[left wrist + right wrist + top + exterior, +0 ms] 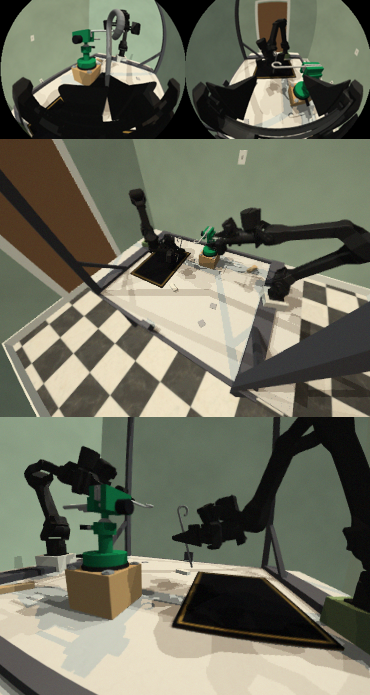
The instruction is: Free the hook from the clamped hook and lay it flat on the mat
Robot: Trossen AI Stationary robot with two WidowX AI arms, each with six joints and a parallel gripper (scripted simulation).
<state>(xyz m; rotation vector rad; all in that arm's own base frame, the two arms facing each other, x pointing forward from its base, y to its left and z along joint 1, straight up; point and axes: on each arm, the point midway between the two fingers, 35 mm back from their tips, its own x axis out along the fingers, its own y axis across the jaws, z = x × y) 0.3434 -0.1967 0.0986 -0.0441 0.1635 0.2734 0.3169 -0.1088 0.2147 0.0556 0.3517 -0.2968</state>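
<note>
The black mat lies 40 mm behind my left hand, 160 mm to the left of it and 150 mm below it.
</note>
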